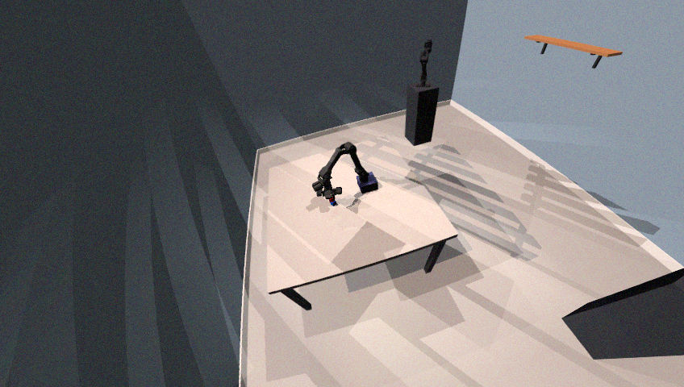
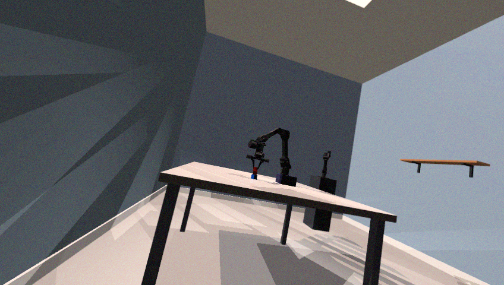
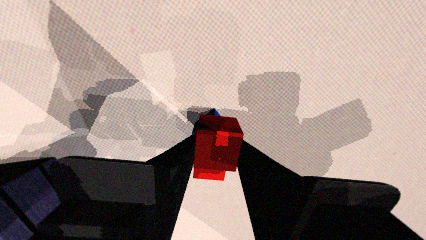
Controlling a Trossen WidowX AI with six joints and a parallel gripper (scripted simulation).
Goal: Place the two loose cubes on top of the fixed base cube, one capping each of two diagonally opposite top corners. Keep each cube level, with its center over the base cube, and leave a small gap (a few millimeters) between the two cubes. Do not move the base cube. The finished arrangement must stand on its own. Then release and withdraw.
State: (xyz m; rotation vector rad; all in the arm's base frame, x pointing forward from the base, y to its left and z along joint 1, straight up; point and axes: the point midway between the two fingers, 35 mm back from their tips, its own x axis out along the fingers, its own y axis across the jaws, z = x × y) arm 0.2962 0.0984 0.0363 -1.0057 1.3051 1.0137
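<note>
Right now the blue cube is 10 mm behind my gripper tip, 20 mm to the right of it and 60 mm below it.
</note>
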